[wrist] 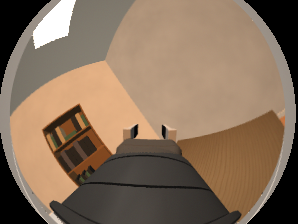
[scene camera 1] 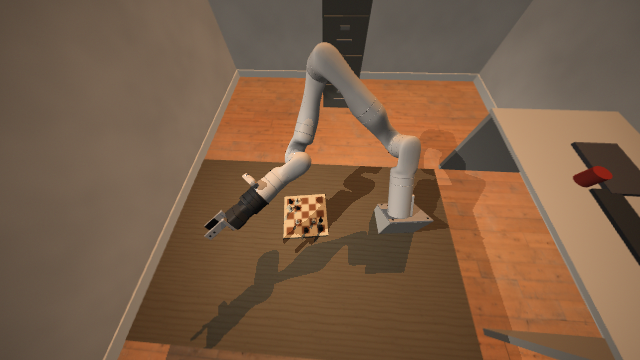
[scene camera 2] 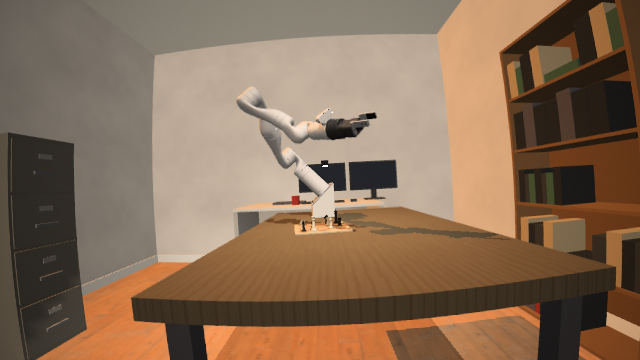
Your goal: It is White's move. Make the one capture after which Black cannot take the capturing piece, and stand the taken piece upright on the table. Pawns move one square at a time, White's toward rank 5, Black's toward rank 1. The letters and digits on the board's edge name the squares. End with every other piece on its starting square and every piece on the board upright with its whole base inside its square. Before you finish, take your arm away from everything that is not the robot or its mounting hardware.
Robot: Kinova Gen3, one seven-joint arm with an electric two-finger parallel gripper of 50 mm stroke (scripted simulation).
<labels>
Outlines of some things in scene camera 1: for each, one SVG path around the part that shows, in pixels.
My gripper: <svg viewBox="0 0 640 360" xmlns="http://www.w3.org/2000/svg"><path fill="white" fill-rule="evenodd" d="M267 203L250 188L240 197L240 201L236 205L232 206L226 213L221 210L204 225L209 230L205 237L212 240L226 226L233 231L235 229L239 230L251 216L258 214Z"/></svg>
A small chessboard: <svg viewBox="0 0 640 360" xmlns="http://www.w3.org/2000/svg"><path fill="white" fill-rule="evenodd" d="M325 194L285 197L284 238L328 235ZM289 199L293 201L293 203L291 204L291 207L294 208L293 211L289 211Z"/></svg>
</labels>
